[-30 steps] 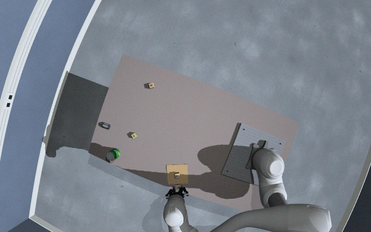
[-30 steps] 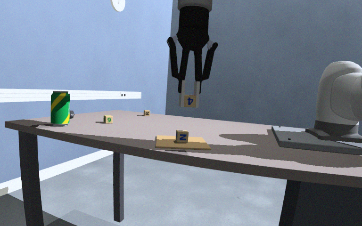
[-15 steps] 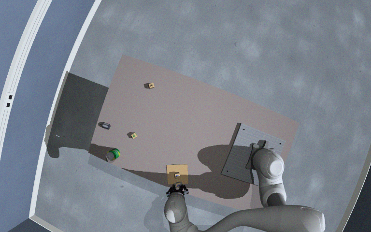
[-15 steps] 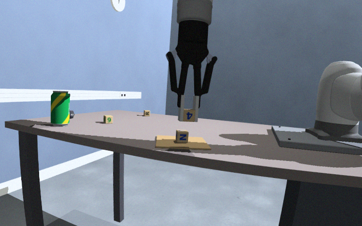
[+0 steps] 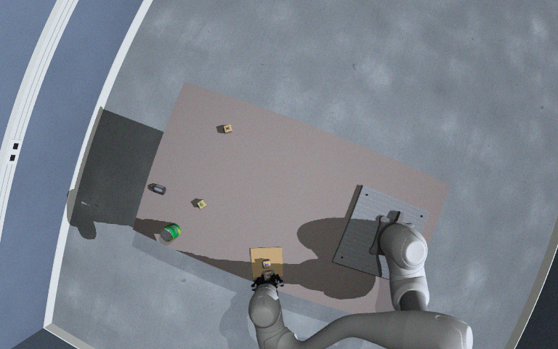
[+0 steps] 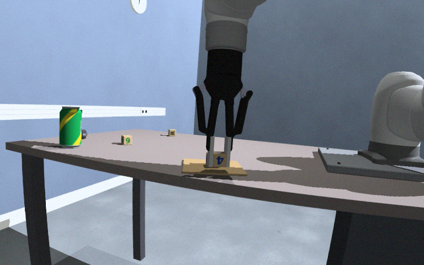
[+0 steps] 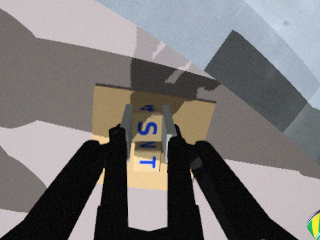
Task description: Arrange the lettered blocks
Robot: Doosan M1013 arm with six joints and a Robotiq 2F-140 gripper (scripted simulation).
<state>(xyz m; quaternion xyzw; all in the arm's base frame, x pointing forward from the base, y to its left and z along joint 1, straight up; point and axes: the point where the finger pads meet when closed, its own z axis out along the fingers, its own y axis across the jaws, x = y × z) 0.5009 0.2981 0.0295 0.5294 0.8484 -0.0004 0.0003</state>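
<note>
The wooden block is 2 cm ahead of my hand, 4 cm to the right of it and 3 cm below it. The rest, counted from my hand: yellow can 47 cm ahead, 6 cm to the right, 1 cm above; then tan mat 2 cm ahead, 4 cm to the right, 5 cm below; then small dark object 60 cm ahead, 22 cm to the right, 3 cm below.
</note>
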